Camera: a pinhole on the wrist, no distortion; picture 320 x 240 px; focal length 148.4 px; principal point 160.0 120.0 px. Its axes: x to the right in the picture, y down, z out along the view. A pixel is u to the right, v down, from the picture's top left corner.
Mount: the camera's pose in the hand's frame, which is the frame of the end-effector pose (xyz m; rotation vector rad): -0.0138 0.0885 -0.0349 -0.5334 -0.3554 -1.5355
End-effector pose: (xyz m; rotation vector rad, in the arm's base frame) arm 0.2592 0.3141 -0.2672 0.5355 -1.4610 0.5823
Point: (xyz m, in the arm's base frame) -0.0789 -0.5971 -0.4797
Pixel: outside the picture
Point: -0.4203 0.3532 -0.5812
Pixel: 144 26
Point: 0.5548 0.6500 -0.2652
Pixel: behind the camera
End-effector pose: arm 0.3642 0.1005 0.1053 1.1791 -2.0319 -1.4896
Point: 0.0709 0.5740 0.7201
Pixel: 57 25
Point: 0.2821 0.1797 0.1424
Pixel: 280 90
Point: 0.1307 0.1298 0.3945
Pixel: 55 152
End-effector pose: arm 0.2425 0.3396 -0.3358 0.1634 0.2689 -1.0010
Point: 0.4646 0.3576 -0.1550
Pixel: 179 137
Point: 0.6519 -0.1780 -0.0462
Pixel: outside the picture
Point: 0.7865 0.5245 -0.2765
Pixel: 28 156
